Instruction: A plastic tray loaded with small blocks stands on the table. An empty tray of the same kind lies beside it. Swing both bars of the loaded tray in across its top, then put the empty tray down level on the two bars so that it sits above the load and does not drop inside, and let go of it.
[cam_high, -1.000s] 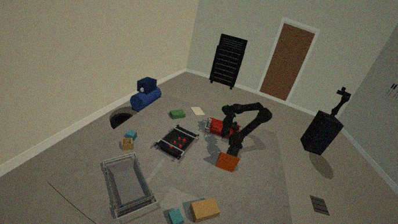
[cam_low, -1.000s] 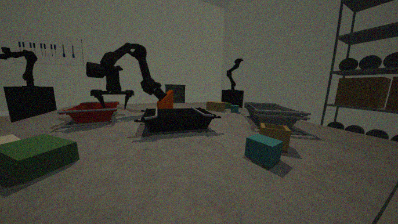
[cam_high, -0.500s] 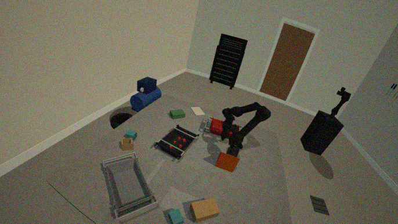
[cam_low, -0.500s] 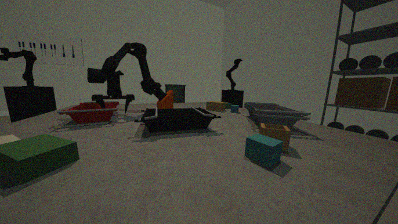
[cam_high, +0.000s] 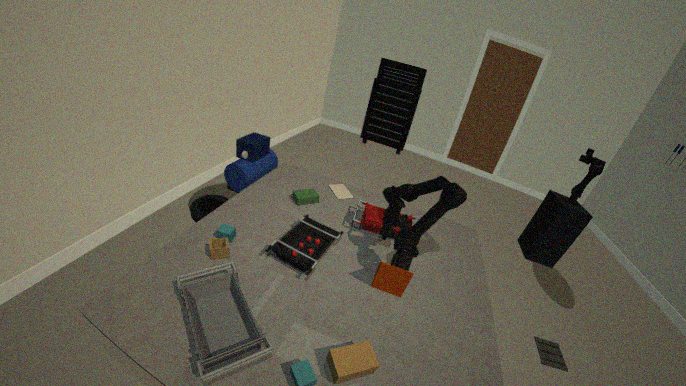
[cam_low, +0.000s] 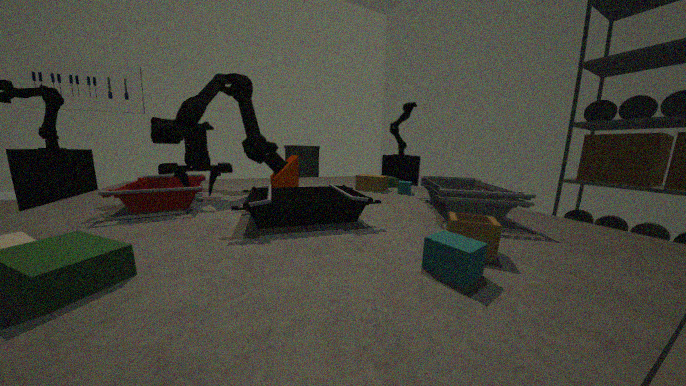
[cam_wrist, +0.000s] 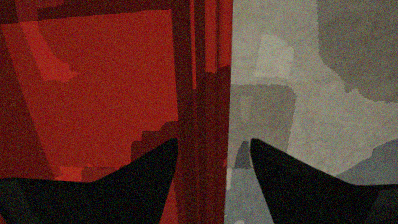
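Now: the red tray 8 cm to the right of my gripper tip, 3 cm above it and 1 cm ahead of it. Also, from my gripper tip: pale flat card (32 cm ahead, 27 cm to the right, 1 cm below).
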